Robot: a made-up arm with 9 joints. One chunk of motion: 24 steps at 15 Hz.
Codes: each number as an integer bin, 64 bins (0 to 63) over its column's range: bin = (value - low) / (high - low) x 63, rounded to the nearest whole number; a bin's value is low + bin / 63 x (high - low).
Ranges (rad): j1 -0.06..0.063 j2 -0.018..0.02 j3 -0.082..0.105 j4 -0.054..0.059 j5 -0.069..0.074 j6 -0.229..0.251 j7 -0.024..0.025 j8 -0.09..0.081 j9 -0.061..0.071
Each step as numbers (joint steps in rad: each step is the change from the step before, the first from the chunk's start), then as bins.
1 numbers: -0.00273 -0.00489 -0.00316 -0.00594 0.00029 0.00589 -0.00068 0.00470 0.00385
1 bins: 29 22 27 27 31 31 30 35 31
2 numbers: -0.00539 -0.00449 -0.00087 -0.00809 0.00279 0.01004 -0.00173 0.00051 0.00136
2 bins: 28 22 27 26 32 31 29 33 30
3 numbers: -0.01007 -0.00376 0.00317 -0.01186 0.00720 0.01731 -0.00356 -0.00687 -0.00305
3 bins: 26 24 29 23 34 32 26 31 28
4 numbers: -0.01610 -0.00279 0.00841 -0.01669 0.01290 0.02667 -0.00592 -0.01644 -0.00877
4 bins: 22 25 30 21 36 34 23 27 25
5 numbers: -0.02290 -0.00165 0.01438 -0.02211 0.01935 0.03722 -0.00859 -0.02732 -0.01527
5 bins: 19 27 32 18 39 35 20 23 22
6 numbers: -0.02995 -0.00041 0.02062 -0.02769 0.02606 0.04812 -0.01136 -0.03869 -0.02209
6 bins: 15 29 35 15 42 36 16 19 19
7 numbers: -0.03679 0.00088 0.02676 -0.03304 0.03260 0.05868 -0.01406 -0.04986 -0.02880
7 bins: 12 31 37 12 45 38 13 15 15
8 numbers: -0.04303 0.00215 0.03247 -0.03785 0.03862 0.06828 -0.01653 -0.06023 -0.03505
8 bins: 9 33 39 9 47 39 10 11 12
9 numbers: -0.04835 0.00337 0.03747 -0.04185 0.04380 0.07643 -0.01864 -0.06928 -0.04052
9 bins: 6 35 40 7 50 40 7 8 10
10 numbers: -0.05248 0.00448 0.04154 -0.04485 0.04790 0.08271 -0.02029 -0.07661 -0.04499
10 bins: 4 37 42 5 52 41 5 5 8
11 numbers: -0.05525 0.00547 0.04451 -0.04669 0.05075 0.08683 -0.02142 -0.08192 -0.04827
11 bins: 2 39 43 4 53 41 3 3 6
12 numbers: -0.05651 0.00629 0.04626 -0.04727 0.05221 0.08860 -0.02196 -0.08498 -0.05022
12 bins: 2 40 43 4 53 42 3 2 5
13 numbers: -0.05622 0.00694 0.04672 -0.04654 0.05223 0.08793 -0.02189 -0.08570 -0.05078
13 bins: 2 41 43 4 53 42 3 2 5
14 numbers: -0.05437 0.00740 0.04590 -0.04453 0.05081 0.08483 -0.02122 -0.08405 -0.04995
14 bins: 3 42 43 5 53 41 4 2 5
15 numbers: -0.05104 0.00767 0.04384 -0.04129 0.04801 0.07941 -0.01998 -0.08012 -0.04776
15 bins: 5 43 42 7 52 40 5 4 6
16 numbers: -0.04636 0.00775 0.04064 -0.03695 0.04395 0.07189 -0.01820 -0.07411 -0.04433
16 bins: 7 43 41 10 50 39 7 6 8
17 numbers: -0.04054 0.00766 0.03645 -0.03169 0.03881 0.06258 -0.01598 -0.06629 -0.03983
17 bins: 10 43 40 12 47 38 10 9 10
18 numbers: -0.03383 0.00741 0.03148 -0.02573 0.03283 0.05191 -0.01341 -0.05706 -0.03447
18 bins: 13 42 38 16 45 37 14 12 13
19 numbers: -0.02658 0.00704 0.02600 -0.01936 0.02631 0.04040 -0.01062 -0.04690 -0.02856
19 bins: 17 42 36 19 42 35 17 16 15
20 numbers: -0.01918 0.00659 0.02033 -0.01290 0.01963 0.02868 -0.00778 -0.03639 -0.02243
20 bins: 21 41 34 23 39 34 21 20 18
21 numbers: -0.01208 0.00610 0.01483 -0.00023 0.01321 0.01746 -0.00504 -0.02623 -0.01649
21 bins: 25 40 33 30 36 32 24 23 21
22 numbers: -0.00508 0.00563 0.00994 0.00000 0.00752 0.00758 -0.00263 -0.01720 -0.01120
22 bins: 28 39 31 30 34 31 27 27 24
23 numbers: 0.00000 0.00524 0.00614 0.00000 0.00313 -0.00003 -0.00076 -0.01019 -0.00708
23 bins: 31 39 30 30 32 30 30 29 26
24 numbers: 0.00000 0.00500 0.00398 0.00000 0.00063 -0.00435 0.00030 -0.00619 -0.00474
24 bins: 31 38 29 30 31 29 31 31 27
